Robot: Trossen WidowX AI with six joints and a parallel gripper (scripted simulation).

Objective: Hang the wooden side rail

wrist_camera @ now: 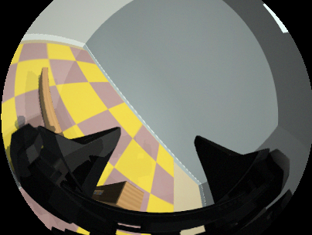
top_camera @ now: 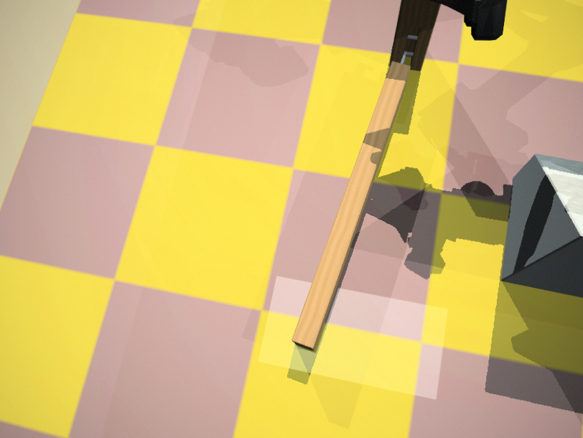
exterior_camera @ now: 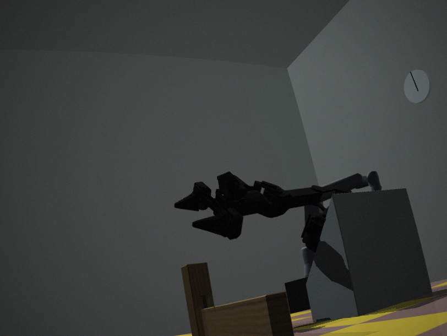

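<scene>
My gripper tip is 200 mm above the dark wooden headboard post, 60 mm to the left of it and 40 mm past it.
</scene>
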